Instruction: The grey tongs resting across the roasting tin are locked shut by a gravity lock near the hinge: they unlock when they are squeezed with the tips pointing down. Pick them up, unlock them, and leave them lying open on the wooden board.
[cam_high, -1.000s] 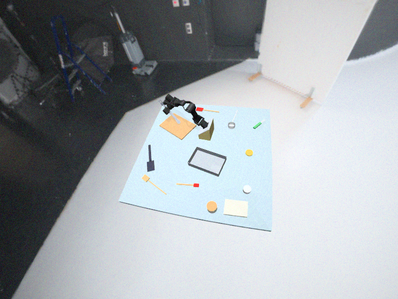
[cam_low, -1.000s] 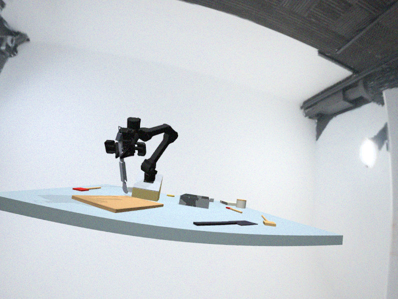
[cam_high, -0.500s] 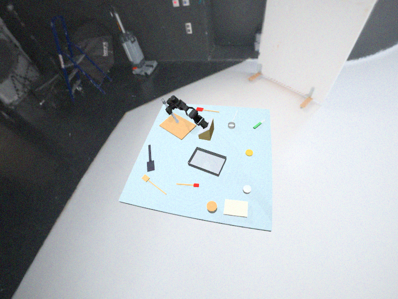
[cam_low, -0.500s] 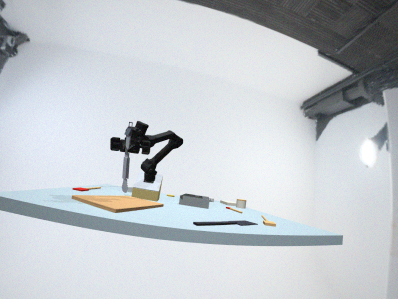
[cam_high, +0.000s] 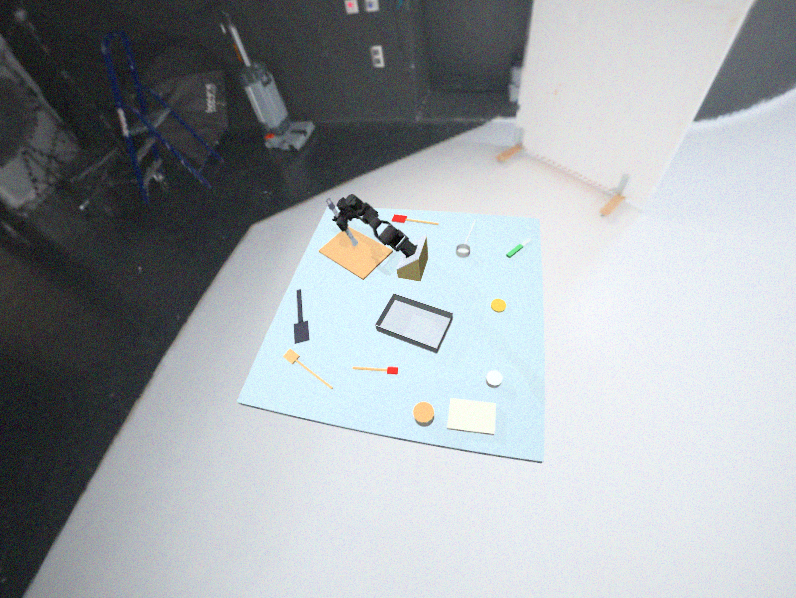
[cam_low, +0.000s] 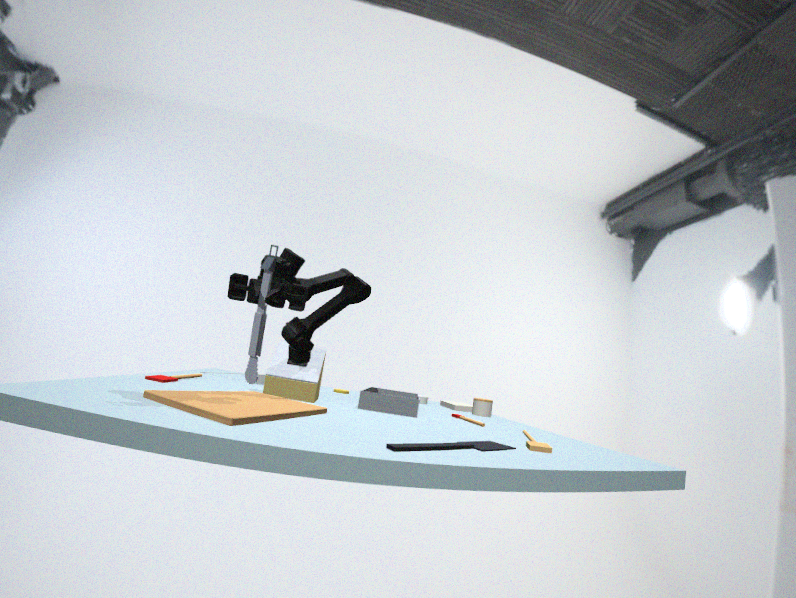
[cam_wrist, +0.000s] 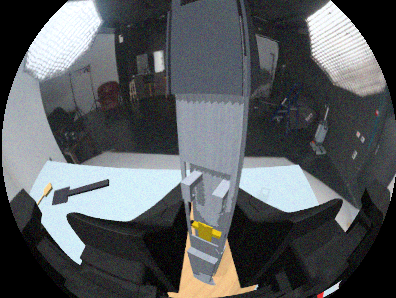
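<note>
Now: gripper tip 40 mm to the right of the yellow lock piece. Round my gripper tip: roasting tin (380 mm ahead, 510 mm to the left, 220 mm below); then black spatula (470 mm ahead, 60 mm to the right, 240 mm below); then wooden board (10 mm behind, 60 mm to the left, 240 mm below).
</note>
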